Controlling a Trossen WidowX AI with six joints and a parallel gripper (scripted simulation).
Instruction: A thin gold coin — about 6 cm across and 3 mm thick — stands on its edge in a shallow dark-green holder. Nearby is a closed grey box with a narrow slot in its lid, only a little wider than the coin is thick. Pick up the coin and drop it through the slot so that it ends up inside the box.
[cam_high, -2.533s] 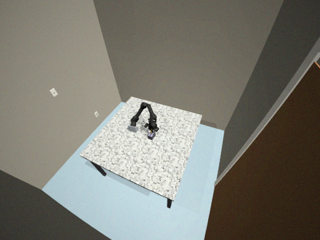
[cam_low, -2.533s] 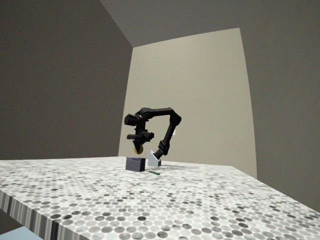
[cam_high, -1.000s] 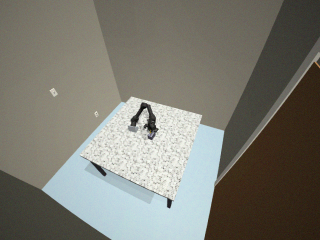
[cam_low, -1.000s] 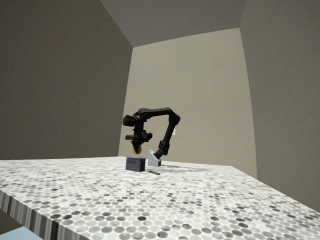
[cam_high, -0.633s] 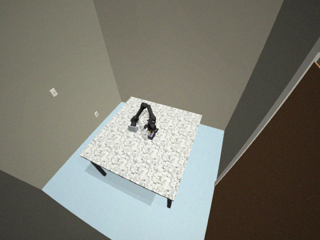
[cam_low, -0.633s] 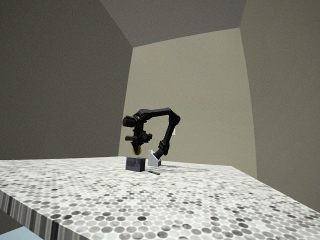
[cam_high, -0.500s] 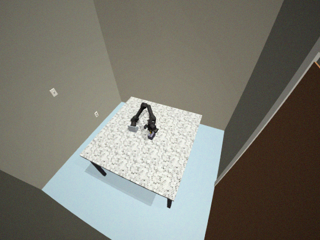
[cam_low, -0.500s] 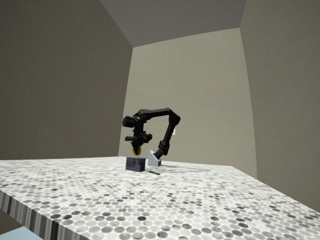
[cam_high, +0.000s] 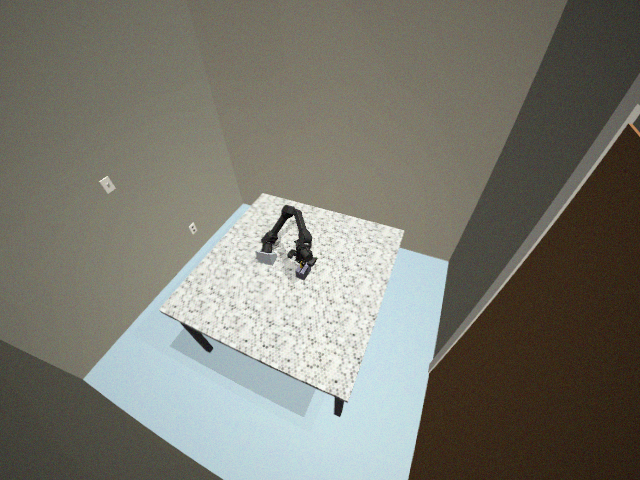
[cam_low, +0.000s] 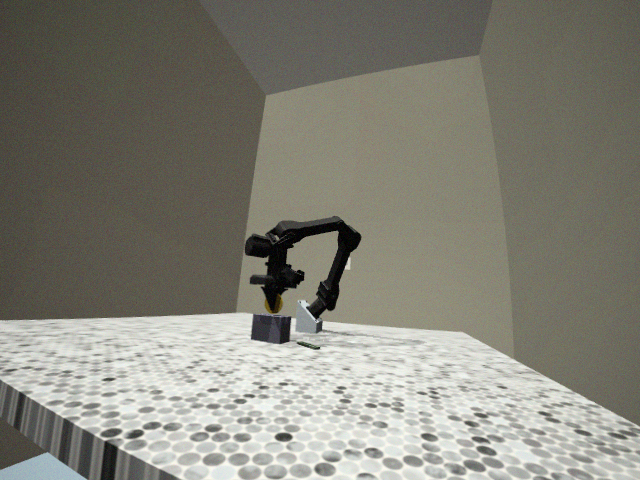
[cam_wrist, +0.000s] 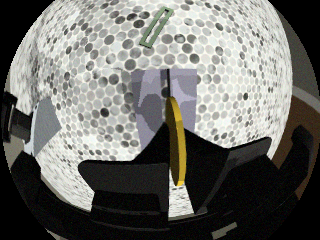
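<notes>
My gripper tip is now 2 cm below the coin.
</notes>
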